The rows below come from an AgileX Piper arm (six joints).
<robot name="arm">
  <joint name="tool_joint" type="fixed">
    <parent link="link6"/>
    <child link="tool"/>
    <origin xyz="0 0 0" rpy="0 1.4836 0"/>
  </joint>
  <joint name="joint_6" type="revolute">
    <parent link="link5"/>
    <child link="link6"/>
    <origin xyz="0.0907 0 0.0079"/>
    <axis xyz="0.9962 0 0.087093"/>
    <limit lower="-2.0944" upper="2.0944"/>
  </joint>
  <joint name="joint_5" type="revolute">
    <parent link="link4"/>
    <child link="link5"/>
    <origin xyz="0 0 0"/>
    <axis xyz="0 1 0"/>
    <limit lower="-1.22" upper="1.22"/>
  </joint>
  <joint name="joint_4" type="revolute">
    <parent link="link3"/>
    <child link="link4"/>
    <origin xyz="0.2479 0 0.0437"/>
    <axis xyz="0.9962 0 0.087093"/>
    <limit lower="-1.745" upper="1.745"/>
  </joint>
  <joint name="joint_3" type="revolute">
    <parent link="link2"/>
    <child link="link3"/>
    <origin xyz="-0.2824 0 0.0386"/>
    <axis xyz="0 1 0"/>
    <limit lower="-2.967" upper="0"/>
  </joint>
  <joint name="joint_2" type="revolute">
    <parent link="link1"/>
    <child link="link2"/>
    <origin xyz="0 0 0"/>
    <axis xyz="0 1 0"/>
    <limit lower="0" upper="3.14"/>
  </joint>
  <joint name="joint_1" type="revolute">
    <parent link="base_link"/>
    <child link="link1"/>
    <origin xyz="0 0 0.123"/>
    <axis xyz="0 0 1"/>
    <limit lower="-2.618" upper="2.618"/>
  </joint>
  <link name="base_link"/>
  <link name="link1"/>
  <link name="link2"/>
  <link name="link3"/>
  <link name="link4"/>
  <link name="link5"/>
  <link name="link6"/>
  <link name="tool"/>
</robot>
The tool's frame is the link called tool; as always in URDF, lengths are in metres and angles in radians.
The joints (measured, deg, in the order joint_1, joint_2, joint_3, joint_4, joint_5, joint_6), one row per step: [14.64, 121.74, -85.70, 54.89, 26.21, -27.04]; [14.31, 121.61, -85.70, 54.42, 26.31, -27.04]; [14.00, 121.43, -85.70, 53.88, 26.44, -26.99]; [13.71, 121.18, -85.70, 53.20, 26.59, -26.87]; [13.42, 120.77, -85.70, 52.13, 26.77, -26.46]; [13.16, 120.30, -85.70, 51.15, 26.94, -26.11]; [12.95, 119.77, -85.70, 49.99, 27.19, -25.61]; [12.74, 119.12, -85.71, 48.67, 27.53, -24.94]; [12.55, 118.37, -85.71, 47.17, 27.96, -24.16]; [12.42, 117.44, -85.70, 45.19, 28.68, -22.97]
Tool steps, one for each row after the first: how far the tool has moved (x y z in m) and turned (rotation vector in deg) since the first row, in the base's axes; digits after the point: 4 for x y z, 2 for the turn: [0.0005, -0.0027, 0.0008, -0.33, -0.16, -0.02]; [0.0009, -0.0053, 0.0019, -0.68, -0.34, 0.00]; [0.0011, -0.0078, 0.0036, -1.08, -0.56, 0.08]; [0.0010, -0.0105, 0.0063, -1.62, -0.85, 0.17]; [0.0008, -0.0129, 0.0096, -2.11, -1.21, 0.28]; [0.0003, -0.0151, 0.0132, -2.65, -1.54, 0.46]; [-0.0005, -0.0173, 0.0176, -3.20, -1.88, 0.65]; [-0.0017, -0.0194, 0.0227, -3.82, -2.22, 0.90]; [-0.0038, -0.0212, 0.0287, -4.56, -2.40, 1.32]
